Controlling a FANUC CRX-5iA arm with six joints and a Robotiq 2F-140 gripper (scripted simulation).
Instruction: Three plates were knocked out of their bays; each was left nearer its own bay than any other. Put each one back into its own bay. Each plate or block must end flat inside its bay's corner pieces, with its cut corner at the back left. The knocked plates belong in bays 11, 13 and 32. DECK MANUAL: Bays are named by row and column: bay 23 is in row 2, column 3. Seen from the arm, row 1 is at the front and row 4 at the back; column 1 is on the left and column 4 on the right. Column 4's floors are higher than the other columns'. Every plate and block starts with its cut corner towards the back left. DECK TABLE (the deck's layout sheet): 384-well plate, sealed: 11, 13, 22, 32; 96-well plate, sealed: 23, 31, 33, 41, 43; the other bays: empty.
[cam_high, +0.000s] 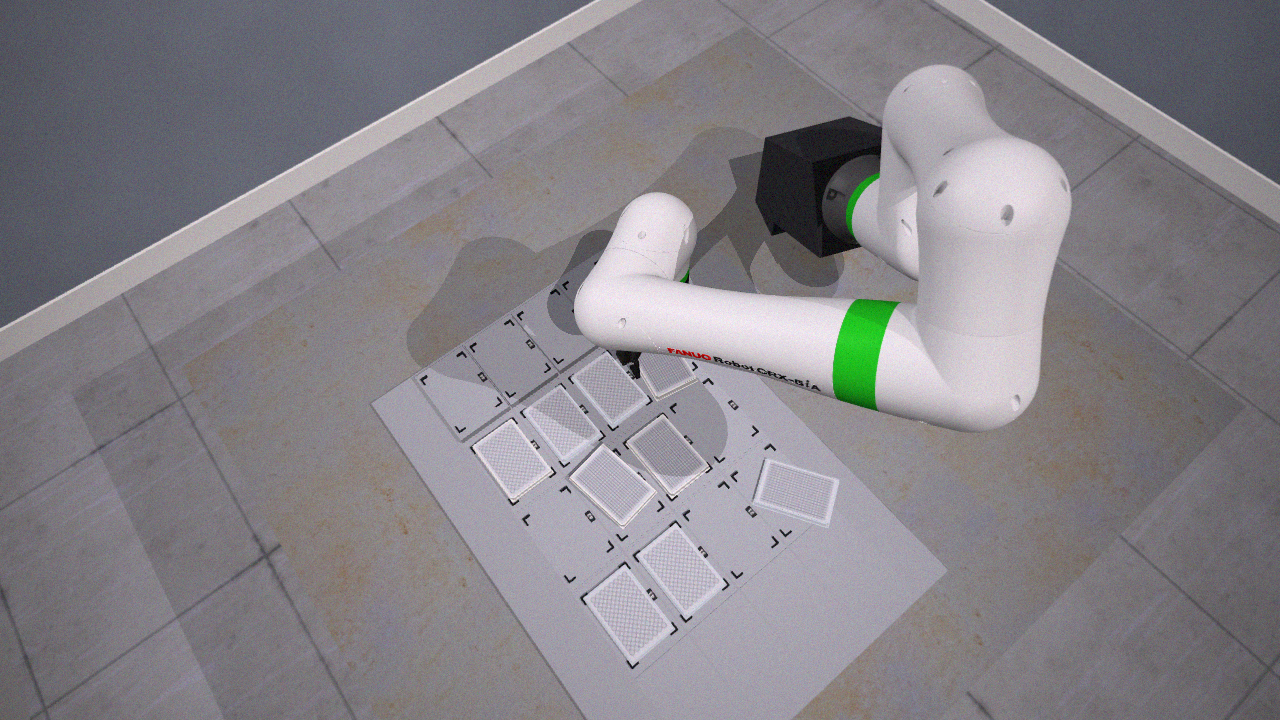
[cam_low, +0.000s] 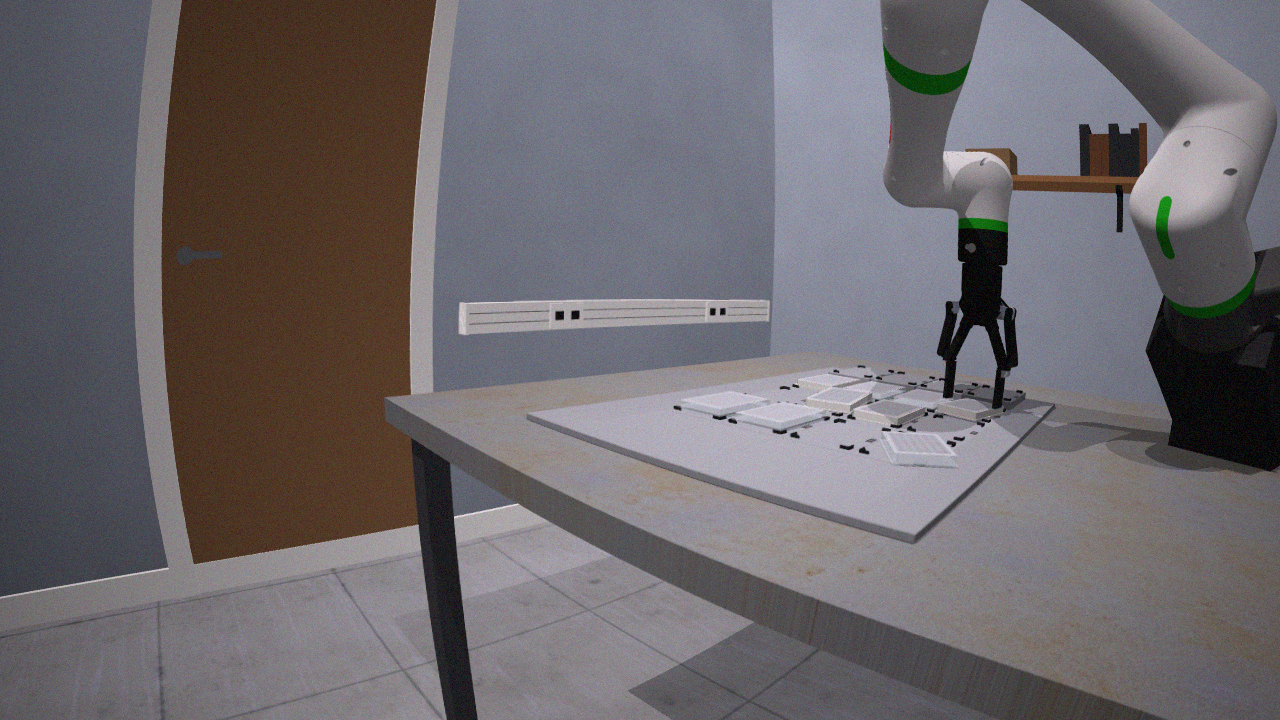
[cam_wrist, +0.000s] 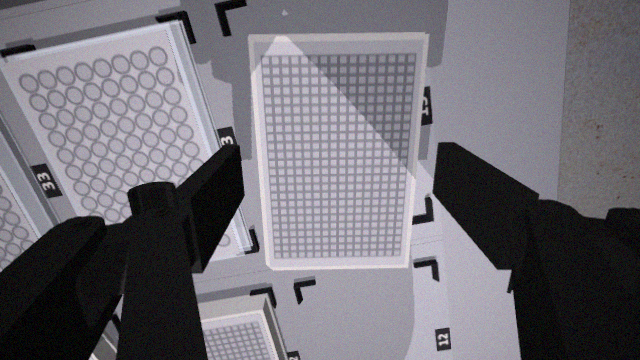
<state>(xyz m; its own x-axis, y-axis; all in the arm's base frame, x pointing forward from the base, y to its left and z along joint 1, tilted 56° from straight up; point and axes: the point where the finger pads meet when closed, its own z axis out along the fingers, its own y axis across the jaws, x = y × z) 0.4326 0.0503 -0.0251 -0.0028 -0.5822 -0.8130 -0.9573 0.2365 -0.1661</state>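
The plate is 30 mm below my hand.
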